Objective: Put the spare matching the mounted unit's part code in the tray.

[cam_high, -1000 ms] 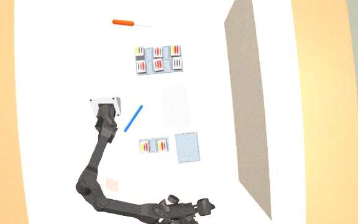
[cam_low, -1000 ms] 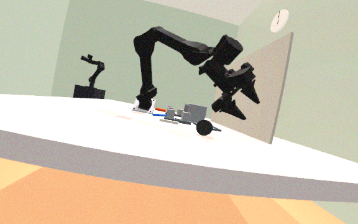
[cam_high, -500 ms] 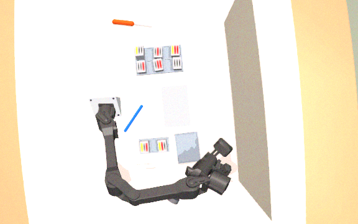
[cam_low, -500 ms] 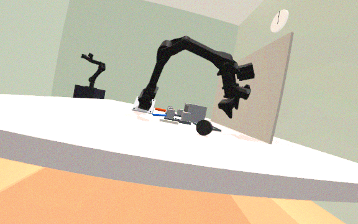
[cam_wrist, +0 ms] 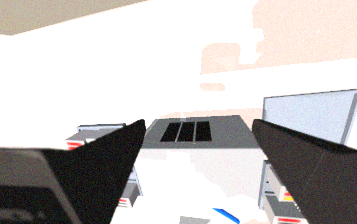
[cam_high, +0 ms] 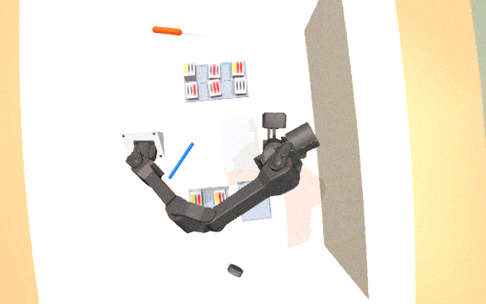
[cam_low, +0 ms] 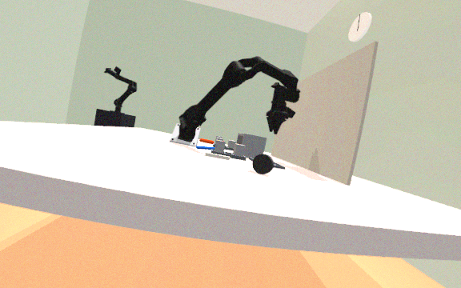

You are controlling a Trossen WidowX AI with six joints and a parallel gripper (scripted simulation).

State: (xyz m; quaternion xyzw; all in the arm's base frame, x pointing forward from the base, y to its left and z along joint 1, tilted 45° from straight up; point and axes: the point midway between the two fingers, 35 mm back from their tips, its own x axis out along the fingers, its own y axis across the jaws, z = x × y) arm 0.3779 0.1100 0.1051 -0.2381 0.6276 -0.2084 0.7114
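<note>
My gripper tip is 180 mm to the right of the labelled block, 90 mm past it and 90 mm above it. From my gripper tip the other things lie so: wall panel: 150 mm ahead, 100 mm above, 30 mm to the left; flat tray: 170 mm to the right, 130 mm below, 50 mm behind; mounted unit: 100 mm behind, 80 mm below, 10 mm to the left.
</note>
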